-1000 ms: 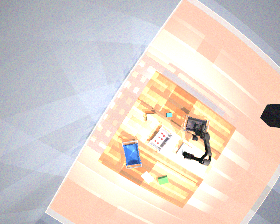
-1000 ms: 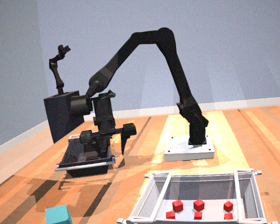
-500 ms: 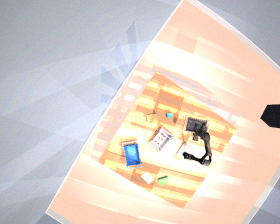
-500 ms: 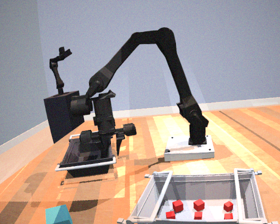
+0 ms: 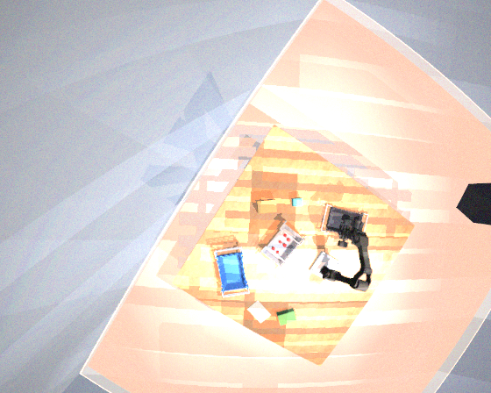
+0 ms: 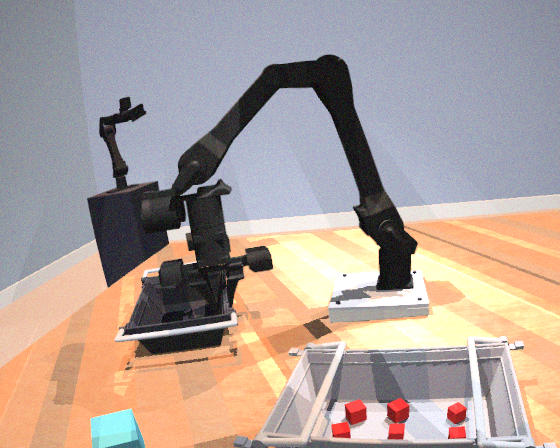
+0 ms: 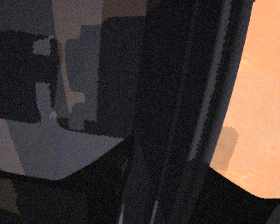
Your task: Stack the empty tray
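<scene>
My gripper tip is 60 mm to the left of the dark tray, 30 mm below it and 20 mm short of it. From my gripper tip the other things lie so: cyan cube (370 mm ahead, 10 mm to the left, 10 mm above); tan block (520 mm ahead, 140 mm to the left, 20 mm above); green block (710 mm to the left, 40 mm behind, 10 mm above).
</scene>
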